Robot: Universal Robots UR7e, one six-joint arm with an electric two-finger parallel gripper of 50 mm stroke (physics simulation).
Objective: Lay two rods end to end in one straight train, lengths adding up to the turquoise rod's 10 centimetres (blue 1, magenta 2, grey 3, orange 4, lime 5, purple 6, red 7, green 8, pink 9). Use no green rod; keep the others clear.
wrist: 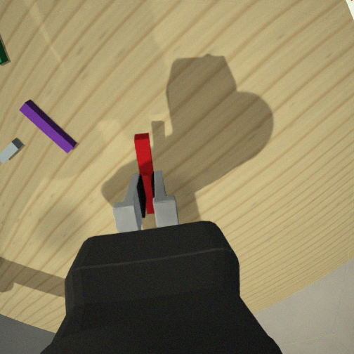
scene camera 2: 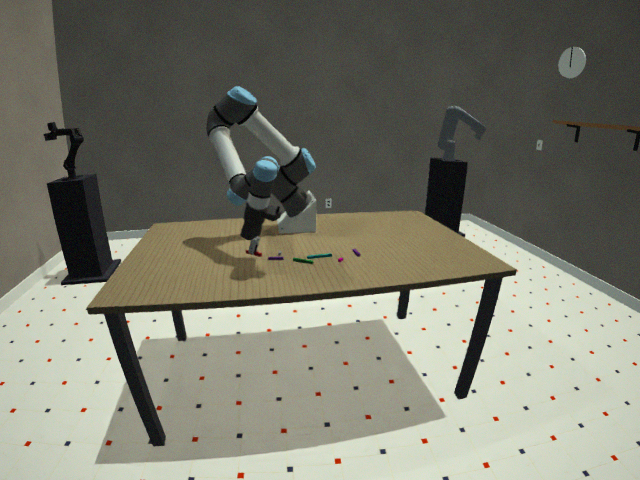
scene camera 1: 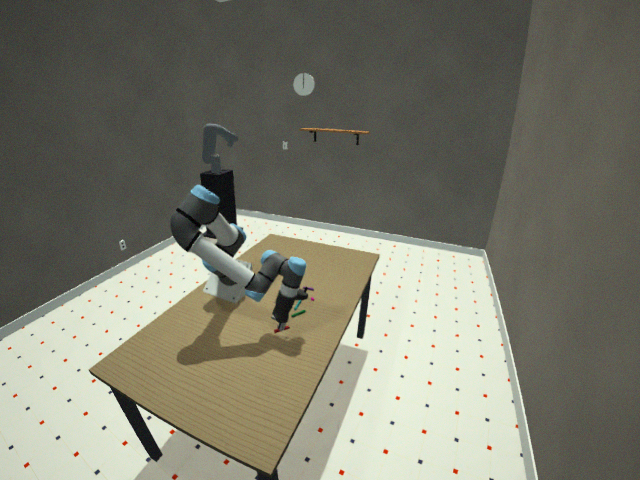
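Note:
Visible here: a red rod [wrist: 141, 140], together with my gripper [wrist: 148, 185].

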